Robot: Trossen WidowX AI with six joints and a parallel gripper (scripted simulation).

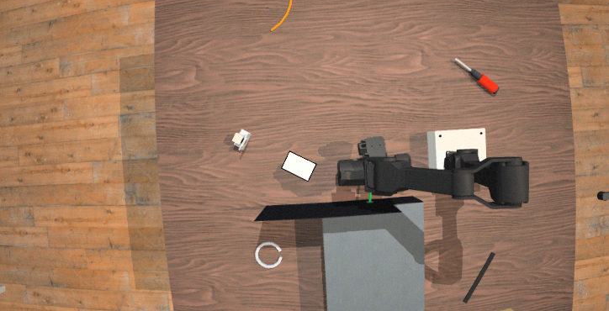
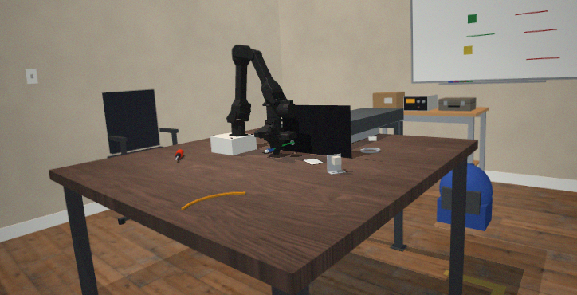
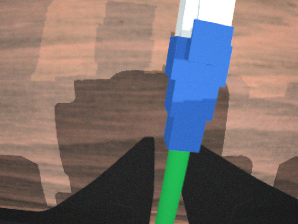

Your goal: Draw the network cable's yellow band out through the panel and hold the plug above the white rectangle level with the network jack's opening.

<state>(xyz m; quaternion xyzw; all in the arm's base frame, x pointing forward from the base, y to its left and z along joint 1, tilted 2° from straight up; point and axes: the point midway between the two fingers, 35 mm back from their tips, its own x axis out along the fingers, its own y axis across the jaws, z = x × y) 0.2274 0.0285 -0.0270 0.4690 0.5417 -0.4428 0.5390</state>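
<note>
Now: the white rectangle 20 cm ahead of my hand, 1 cm to the left of it and 4 cm below it. Round my hand: black panel 16 cm ahead, 12 cm to the left, 6 cm above; then blue plug 4 cm to the right, 1 cm below; then red screwdriver 30 cm behind, 29 cm to the right, 2 cm below.
</note>
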